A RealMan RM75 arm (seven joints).
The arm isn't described. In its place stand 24 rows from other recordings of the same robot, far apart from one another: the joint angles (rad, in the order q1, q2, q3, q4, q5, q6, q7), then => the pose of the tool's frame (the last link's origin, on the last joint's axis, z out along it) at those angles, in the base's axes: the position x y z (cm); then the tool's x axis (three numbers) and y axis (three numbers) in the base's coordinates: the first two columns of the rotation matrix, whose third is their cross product.
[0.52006, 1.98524, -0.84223, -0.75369, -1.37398, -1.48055, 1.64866] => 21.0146 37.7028 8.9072 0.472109 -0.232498 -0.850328 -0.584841 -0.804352 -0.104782
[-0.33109, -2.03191, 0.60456, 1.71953, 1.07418, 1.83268, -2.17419] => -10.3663 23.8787 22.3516 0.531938 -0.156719 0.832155 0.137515 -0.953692 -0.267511
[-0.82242, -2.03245, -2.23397, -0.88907, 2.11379, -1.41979, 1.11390] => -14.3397 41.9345 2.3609 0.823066 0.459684 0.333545 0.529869 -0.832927 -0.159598
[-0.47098, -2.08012, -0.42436, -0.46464, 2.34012, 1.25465, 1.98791] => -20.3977 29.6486 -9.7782 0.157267 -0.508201 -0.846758 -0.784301 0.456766 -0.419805
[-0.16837, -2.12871, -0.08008, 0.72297, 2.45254, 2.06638, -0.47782] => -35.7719 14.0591 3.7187 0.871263 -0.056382 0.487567 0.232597 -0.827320 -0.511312
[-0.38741, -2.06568, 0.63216, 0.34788, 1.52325, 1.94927, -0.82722] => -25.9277 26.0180 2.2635 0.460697 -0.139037 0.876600 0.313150 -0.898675 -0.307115
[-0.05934, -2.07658, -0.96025, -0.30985, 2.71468, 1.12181, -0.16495] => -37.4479 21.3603 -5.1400 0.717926 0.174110 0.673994 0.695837 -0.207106 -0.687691
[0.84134, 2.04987, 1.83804, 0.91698, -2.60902, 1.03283, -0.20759] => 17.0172 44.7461 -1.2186 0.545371 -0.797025 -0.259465 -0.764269 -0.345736 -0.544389
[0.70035, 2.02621, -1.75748, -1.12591, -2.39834, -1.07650, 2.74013] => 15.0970 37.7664 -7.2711 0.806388 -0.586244 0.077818 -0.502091 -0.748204 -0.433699
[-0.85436, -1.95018, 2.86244, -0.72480, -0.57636, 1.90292, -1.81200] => -23.7972 37.2379 11.1674 0.428625 0.553176 0.714336 0.735435 -0.672881 0.079789
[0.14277, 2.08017, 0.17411, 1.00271, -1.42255, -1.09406, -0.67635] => 24.4922 20.0064 -13.6752 0.620128 -0.306119 -0.722311 -0.777949 -0.121216 -0.616524
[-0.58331, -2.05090, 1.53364, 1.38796, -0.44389, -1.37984, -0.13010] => -17.7105 37.1198 -0.2550 0.396140 0.900804 0.177835 0.778831 -0.227072 -0.584689
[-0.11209, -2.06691, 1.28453, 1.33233, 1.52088, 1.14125, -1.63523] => -21.7374 31.6356 4.6523 0.788316 0.171389 0.590918 0.482038 -0.768891 -0.420056
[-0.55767, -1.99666, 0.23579, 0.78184, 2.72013, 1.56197, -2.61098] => -36.2138 30.8687 7.1284 -0.247805 0.889279 0.384415 0.961555 0.274227 -0.014532
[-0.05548, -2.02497, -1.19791, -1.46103, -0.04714, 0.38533, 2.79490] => -23.9823 32.5269 -2.3847 0.673849 0.516448 0.528402 0.701108 -0.221230 -0.677868
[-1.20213, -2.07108, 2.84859, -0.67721, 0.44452, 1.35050, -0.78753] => -23.9345 41.6972 1.8044 0.903313 -0.191675 -0.383779 -0.257422 -0.957849 -0.127514
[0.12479, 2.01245, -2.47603, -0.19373, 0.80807, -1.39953, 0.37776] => 37.7962 21.6703 -0.2481 0.582791 -0.013951 -0.812502 -0.800750 -0.180144 -0.571269
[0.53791, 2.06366, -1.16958, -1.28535, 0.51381, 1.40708, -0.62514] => 23.3942 37.4121 4.0550 0.652989 -0.757136 -0.018735 -0.638815 -0.537318 -0.550639
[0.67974, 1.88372, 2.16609, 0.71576, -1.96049, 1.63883, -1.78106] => 21.9706 36.9409 4.7586 0.967981 -0.061676 -0.243329 -0.089618 -0.990375 -0.105480
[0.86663, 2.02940, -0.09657, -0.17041, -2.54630, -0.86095, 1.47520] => 27.5227 41.2573 -5.1030 0.663591 -0.612127 -0.430056 -0.748059 -0.548632 -0.373377
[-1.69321, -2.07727, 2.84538, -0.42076, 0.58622, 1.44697, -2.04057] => -1.8043 43.5216 -4.1371 0.863403 0.421349 -0.277489 0.391318 -0.906450 -0.158804
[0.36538, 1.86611, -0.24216, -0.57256, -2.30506, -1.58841, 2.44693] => 39.2809 26.9406 10.4597 -0.314377 -0.783974 -0.535306 -0.944351 0.200779 0.260555
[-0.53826, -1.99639, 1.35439, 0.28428, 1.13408, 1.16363, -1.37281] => -27.9103 34.2863 -4.5975 0.534627 0.543142 0.647434 0.758303 -0.646491 -0.083828
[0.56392, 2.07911, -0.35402, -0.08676, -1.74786, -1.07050, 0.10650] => 31.6009 33.8712 -5.6370 0.968492 0.093225 -0.230939 -0.123912 -0.623992 -0.771544
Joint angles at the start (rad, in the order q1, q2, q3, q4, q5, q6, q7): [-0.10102 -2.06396 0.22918 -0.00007 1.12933 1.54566 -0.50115]
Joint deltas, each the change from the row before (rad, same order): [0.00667 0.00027 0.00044 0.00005 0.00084 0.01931 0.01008]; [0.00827 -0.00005 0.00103 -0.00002 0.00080 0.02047 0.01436]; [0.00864 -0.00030 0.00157 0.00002 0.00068 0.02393 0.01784]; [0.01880 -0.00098 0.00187 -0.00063 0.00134 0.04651 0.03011]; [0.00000 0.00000 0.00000 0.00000 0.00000 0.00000 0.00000]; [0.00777 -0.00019 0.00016 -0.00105 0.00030 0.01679 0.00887]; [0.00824 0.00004 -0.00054 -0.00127 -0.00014 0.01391 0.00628]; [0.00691 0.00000 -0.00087 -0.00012 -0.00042 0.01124 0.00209]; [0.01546 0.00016 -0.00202 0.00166 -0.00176 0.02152 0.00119]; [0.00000 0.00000 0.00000 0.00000 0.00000 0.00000 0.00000]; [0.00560 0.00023 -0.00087 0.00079 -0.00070 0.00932 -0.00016]
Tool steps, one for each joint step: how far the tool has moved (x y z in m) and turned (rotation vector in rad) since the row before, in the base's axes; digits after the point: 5 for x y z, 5 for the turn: [0.00126 -0.00290 0.00129 0.00803 0.01351 -0.00878]; [0.00125 -0.00359 0.00114 0.00812 0.01758 -0.00756]; [0.00173 -0.00381 0.00121 0.00956 0.02140 -0.00958]; [0.00314 -0.00840 0.00216 0.01992 0.03604 -0.01640]; [0.00000 0.00000 0.00000 0.00000 0.00000 0.00000]; [0.00096 -0.00351 0.00076 0.00776 0.01042 -0.00474]; [0.00044 -0.00369 0.00076 0.00730 0.00740 -0.00172]; [0.00026 -0.00307 0.00087 0.00655 0.00395 -0.00164]; [0.00006 -0.00674 0.00223 0.01376 0.00697 -0.00131]; [0.00000 0.00000 0.00000 0.00000 0.00000 0.00000]; [0.00019 -0.00248 0.00103 0.00584 0.00268 -0.00188]
